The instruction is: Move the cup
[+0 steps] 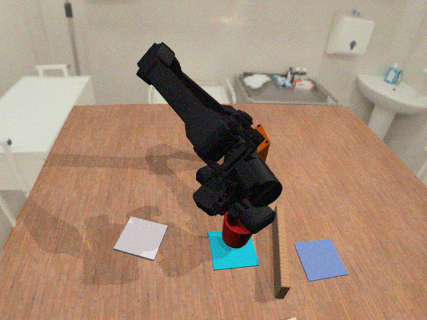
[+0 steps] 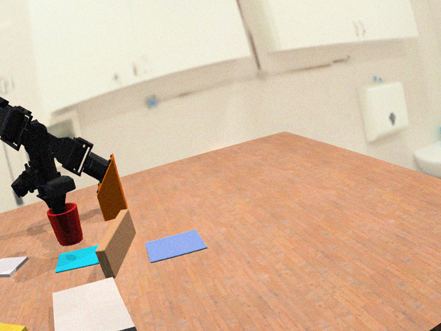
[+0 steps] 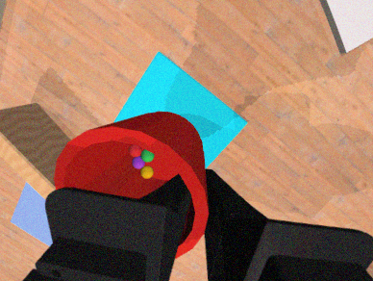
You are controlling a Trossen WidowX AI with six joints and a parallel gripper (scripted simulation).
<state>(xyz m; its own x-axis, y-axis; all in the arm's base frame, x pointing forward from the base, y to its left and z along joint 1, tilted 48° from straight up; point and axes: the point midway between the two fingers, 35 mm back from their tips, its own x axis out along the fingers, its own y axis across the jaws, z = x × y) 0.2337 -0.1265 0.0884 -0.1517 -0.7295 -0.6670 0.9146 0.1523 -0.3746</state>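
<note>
Now: gripper tip 90 mm above the cyan pad, 30 mm short of it and 10 mm to the right of it. The rest, counted from my gripper tip: white pad (200 mm to the right, 70 mm below, 50 mm behind); wooden bar (110 mm to the left, 70 mm ahead, 60 mm below); red cup (30 mm ahead, 10 mm to the left).
</note>
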